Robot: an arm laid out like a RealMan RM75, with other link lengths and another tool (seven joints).
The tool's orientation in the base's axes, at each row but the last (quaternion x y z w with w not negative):
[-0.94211 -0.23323 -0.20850 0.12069]
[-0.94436 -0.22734 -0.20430 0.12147]
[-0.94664 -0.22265 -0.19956 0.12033]
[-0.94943 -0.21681 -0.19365 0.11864]
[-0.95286 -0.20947 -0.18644 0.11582]
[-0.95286 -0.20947 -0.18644 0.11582]
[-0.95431 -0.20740 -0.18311 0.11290]
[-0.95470 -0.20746 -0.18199 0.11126]
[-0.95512 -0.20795 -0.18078 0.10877]
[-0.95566 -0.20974 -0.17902 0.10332]
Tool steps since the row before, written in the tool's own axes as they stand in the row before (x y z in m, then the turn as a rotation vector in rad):
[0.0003 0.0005 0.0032 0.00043 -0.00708 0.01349]
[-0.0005 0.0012 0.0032 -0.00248 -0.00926 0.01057]
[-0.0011 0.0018 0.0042 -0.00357 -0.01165 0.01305]
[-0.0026 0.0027 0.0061 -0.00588 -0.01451 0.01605]
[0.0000 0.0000 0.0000 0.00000 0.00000 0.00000]
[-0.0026 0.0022 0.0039 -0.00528 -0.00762 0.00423]
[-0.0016 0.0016 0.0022 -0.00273 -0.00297 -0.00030]
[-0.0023 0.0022 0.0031 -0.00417 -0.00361 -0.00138]
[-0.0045 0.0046 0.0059 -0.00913 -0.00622 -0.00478]
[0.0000 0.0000 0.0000 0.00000 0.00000 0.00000]
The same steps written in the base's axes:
[0.0016 0.0007 -0.0028 0.00142 0.01065 -0.01081]
[0.0012 -0.0002 -0.0032 -0.00296 0.01049 -0.00921]
[0.0013 -0.0007 -0.0045 -0.00417 0.01296 -0.01155]
[0.0010 -0.0014 -0.0069 -0.00645 0.01555 -0.01481]
[0.0000 0.0000 0.0000 0.00000 0.00000 0.00000]
[0.0000 -0.0017 -0.0049 -0.00652 0.00613 -0.00487]
[0.0000 -0.0013 -0.0029 -0.00370 0.00158 -0.00040]
[-0.0001 -0.0019 -0.0040 -0.00553 0.00133 0.00011]
[0.0000 -0.0040 -0.0077 -0.01189 0.00091 0.00161]
[0.0000 0.0000 0.0000 0.00000 0.00000 0.00000]

